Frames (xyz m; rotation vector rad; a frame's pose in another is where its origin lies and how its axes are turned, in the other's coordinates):
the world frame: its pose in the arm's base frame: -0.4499 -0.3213 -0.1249 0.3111 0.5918 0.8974
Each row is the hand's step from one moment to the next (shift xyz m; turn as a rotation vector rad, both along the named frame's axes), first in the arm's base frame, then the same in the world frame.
Working: the arm's base frame: its pose in the world frame: 0.4307 -0.0354 0.3668 -0.3111 -0.5918 -0.8974

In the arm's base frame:
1: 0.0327 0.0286 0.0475 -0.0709 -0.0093 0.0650
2: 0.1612 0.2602 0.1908 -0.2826 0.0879 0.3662
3: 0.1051 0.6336 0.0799 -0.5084 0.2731 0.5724
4: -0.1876 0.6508 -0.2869 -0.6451 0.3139 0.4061
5: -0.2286 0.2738 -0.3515 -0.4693 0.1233 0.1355
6: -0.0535 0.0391 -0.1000 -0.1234 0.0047 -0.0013
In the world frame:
1: 0.0221 0.0193 0.0573 -0.0643 0.0715 0.0094
2: 0.2199 0.1450 0.2465 -0.1932 0.4118 0.1216
3: 0.5321 0.3484 0.1200 -0.2248 0.7669 0.1485
4: 0.5339 0.3661 -0.3493 -0.1994 0.7971 -0.0670
5: 0.2336 0.1367 -0.4213 -0.1736 0.4392 -0.1754
6: 0.0408 0.0085 -0.1125 -0.0550 0.0810 -0.0753

